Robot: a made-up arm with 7 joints. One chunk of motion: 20 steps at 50 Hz.
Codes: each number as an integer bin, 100 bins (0 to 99) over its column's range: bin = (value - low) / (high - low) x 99, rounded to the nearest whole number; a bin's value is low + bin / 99 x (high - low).
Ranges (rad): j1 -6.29..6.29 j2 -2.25..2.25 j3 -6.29..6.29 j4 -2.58..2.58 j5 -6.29..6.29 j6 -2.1..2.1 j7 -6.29..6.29
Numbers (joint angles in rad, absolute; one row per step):
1: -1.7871 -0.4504 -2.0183 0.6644 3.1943 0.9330 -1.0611
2: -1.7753 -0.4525 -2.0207 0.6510 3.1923 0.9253 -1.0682
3: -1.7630 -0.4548 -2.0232 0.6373 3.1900 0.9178 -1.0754
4: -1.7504 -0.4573 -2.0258 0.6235 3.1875 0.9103 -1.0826
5: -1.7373 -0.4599 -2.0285 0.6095 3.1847 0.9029 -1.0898
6: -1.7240 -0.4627 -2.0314 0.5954 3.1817 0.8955 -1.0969
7: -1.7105 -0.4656 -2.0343 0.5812 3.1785 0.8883 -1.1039
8: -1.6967 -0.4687 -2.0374 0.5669 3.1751 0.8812 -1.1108
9: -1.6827 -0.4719 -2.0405 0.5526 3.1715 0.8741 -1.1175
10: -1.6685 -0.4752 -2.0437 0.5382 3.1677 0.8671 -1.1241
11: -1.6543 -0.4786 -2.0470 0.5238 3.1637 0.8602 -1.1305
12: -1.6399 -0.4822 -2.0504 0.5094 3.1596 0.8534 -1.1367
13: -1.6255 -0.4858 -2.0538 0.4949 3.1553 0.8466 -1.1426
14: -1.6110 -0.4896 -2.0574 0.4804 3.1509 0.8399 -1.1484
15: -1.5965 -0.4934 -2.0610 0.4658 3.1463 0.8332 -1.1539
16: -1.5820 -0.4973 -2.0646 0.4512 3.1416 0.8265 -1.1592
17: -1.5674 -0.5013 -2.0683 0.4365 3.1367 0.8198 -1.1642
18: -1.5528 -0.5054 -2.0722 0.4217 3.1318 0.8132 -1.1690
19: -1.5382 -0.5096 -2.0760 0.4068 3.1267 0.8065 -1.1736
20: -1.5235 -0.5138 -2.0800 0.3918 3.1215 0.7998 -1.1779
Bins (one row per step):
1: 35 40 34 62 75 71 41
2: 36 40 34 62 75 71 41
3: 36 39 34 62 75 71 41
4: 36 39 34 61 75 71 41
5: 36 39 34 61 75 71 41
6: 36 39 34 61 75 71 41
7: 36 39 33 61 75 70 41
8: 36 39 33 60 74 70 41
9: 36 39 33 60 74 70 41
10: 36 39 33 60 74 70 41
11: 36 39 33 60 74 70 41
12: 37 39 33 59 74 70 41
13: 37 39 33 59 74 69 41
14: 37 39 33 59 74 69 40
15: 37 39 33 58 74 69 40
16: 37 39 33 58 74 69 40
17: 37 38 33 58 74 69 40
18: 37 38 33 58 74 69 40
19: 37 38 33 57 74 69 40
20: 38 38 33 57 74 68 40

